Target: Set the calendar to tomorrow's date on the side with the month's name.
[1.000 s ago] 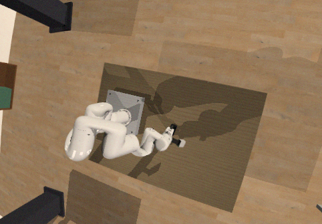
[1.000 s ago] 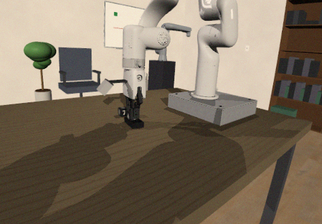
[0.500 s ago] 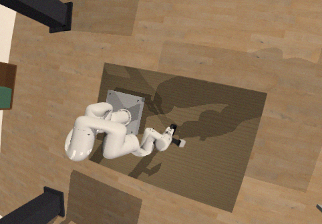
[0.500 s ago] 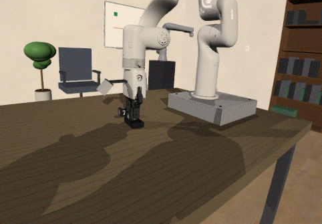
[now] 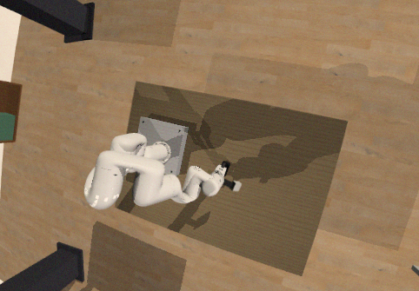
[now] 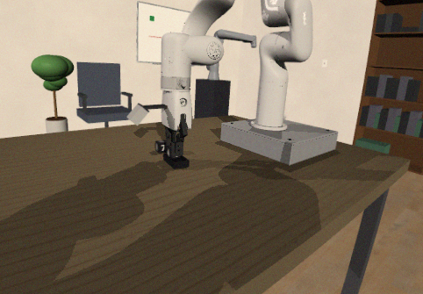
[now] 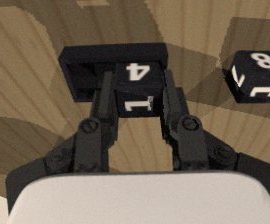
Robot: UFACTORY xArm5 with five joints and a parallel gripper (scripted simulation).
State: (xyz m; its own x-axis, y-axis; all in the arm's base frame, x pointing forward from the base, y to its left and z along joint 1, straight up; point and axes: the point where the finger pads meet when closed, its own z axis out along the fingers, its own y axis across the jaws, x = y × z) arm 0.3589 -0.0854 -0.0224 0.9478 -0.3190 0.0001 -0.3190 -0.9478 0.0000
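The dark calendar tray is 1 cm ahead of my hand, 2 cm to the left of it and 3 cm below it.
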